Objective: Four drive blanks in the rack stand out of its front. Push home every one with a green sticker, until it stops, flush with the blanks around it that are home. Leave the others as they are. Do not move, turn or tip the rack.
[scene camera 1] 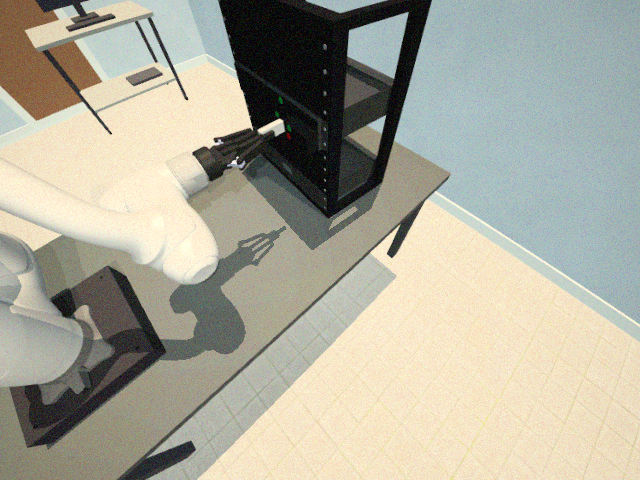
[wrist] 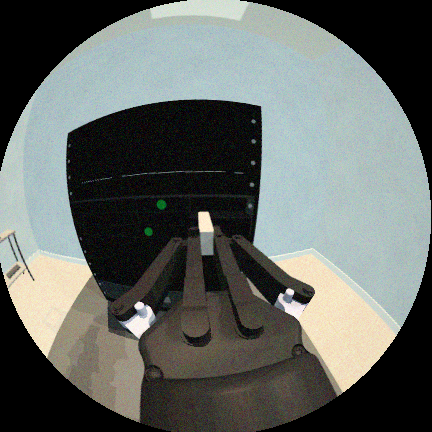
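Observation:
The black rack (scene camera 1: 336,118) (wrist: 165,145) stands upright, its drive blanks dark and hard to tell apart. Two green stickers, an upper one (scene camera 1: 280,99) (wrist: 161,204) and a lower one (scene camera 1: 277,114) (wrist: 148,231), show in both views. A third green sticker (scene camera 1: 288,128) and a red sticker (scene camera 1: 288,136) just below it show in the scene view; the gripper hides them in the wrist view. My gripper (scene camera 1: 280,125) (wrist: 203,220) is shut and empty, its pale tips at the rack's front beside the third green sticker. Contact and how far each blank stands out cannot be told.
The rack stands on a grey-brown table (scene camera 1: 289,279), near its far end. The arm's dark base box (scene camera 1: 111,304) is at the near end. A side table (scene camera 1: 124,18) with a monitor stand is at the back left. A blue wall (scene camera 1: 516,103) (wrist: 325,125) is behind the rack.

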